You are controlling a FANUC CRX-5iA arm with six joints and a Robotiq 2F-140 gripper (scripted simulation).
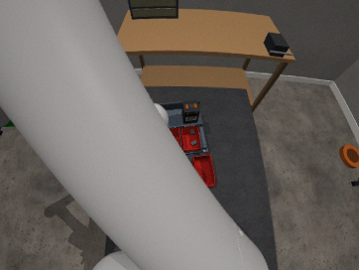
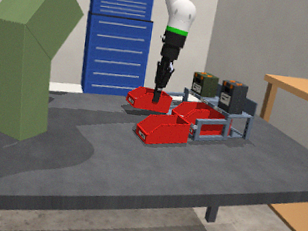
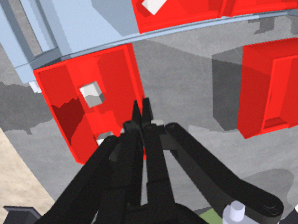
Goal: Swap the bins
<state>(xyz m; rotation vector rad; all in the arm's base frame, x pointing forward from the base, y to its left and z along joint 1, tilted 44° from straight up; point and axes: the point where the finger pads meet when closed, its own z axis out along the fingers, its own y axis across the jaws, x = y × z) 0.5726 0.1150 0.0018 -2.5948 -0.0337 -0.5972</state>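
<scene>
Right now the part is 70 mm to the left of my hand and 70 mm below it. The rest, counted from my hand: grey shelf (200 mm ahead, 40 mm to the right, 40 mm below); then dark box (280 mm ahead, 140 mm to the right, 60 mm above).
</scene>
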